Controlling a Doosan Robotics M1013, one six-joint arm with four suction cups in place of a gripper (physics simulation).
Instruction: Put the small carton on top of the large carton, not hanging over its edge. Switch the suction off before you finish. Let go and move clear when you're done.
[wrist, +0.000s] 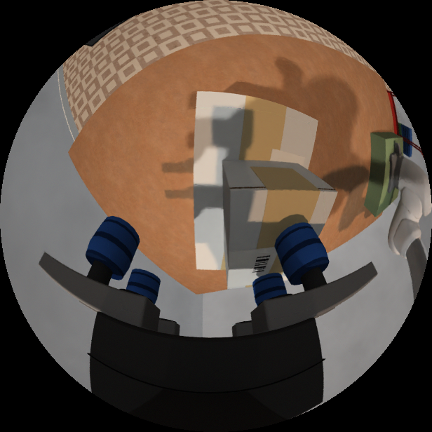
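The large carton (205, 160), pale with a tan tape strip, lies flat on the brown table (140, 120) in the middle of the view. The small carton (242, 215), with tape and a barcode, sits upright on the large carton's top, towards its near right part. Its left and far lower edges lie inside the large carton's outline; its near and right lower edges are hidden. My gripper (207, 257) has four blue suction cups. The two right cups are above the small carton's top and look free of it; the left cups are out to its left. It holds nothing.
A green block (379, 175) is at the table's right edge, beside a pale, rounded object (412, 200). A red line (393, 112) and a blue item (407, 140) show behind it. A patterned floor (150, 42) lies beyond the table's far edge.
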